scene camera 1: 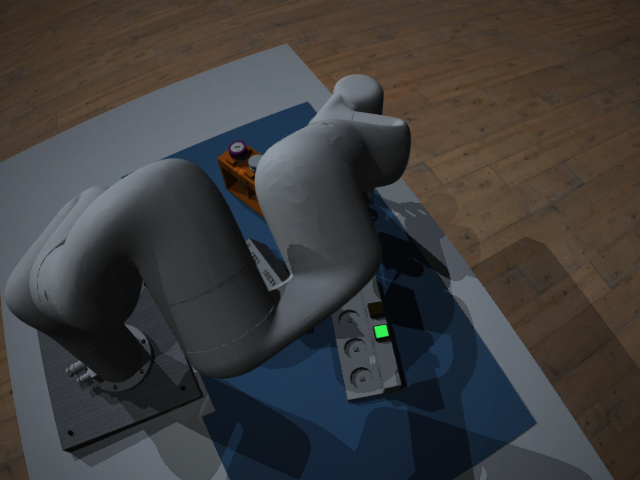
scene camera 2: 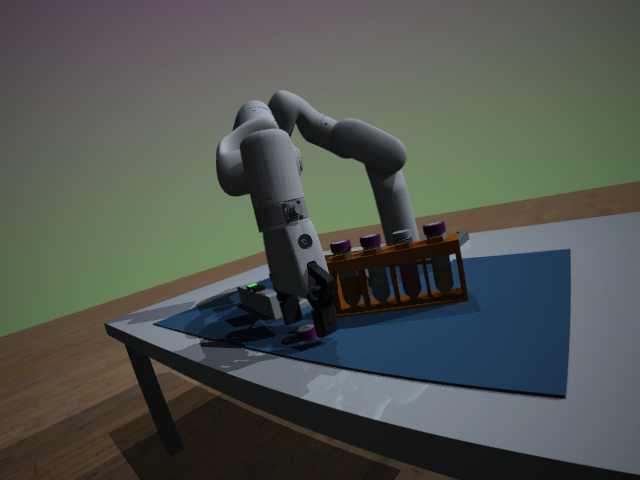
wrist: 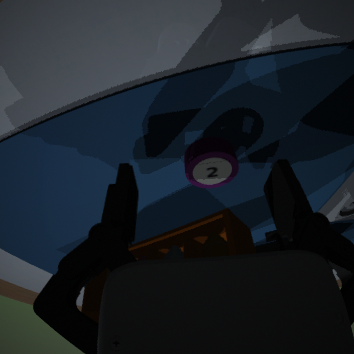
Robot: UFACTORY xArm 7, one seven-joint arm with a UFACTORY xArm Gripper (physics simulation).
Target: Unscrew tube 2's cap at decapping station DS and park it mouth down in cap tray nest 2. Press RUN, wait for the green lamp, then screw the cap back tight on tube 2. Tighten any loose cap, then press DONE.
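Frame: origin at the arm's base, x ahead, y left, z up, level; centimetres.
Seen in the pictures: gripper, between the fingertips: [scene camera 2: 309,328] [wrist: 203,175]; arm's base, origin of its link: [scene camera 1: 119,358].
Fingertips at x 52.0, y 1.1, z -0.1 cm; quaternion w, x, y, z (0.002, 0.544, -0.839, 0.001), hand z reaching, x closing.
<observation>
Offsets run from my fingertips to a thing's top centre. "*": to the spot under its first point.
The purple cap marked 2 @[dx +0.2, dy -0.6, dz +0.1 cm] [scene camera 2: 306,332] [wrist: 212,171] lies on the blue mat, label side up. My gripper [scene camera 2: 308,317] [wrist: 203,175] is open and empty. Its fingers are just above the cap, which shows between them in the wrist view; they are hidden in scene camera 1. A tube with a bare threaded mouth @[dx -12.7, dy +12.5, dz +10.6 cm] [scene camera 1: 254,163] [scene camera 2: 401,237] stands in the orange rack @[dx -12.1, dy +10.0, dz +9.0 cm] [scene camera 1: 227,167] [scene camera 2: 392,253] [wrist: 241,236]. The grey tray @[dx -15.0, dy -20.8, dz +4.0 cm] [scene camera 1: 386,367] [scene camera 2: 258,302] has round nests; the three visible in scene camera 1 are empty. A green lamp @[dx -13.4, dy -23.8, dz +4.0 cm] [scene camera 1: 381,331] [scene camera 2: 251,284] is lit on it.
Three other tubes in the rack wear purple caps @[dx -10.4, dy +2.4, dz +10.8 cm] [scene camera 2: 340,245] @[dx -11.5, dy +7.4, dz +10.9 cm] [scene camera 2: 370,240] @[dx -13.8, dy +17.6, dz +10.8 cm] [scene camera 2: 434,228]. A dark square button @[* dx -11.7, dy -20.2, dz +4.0 cm] [scene camera 1: 375,308] is beside the lamp. A light panel with markings @[dx -23.2, dy -4.4, dz +7.1 cm] [scene camera 1: 269,276] is partly hidden by the arm. The mat's edge runs close to the loose cap.
</observation>
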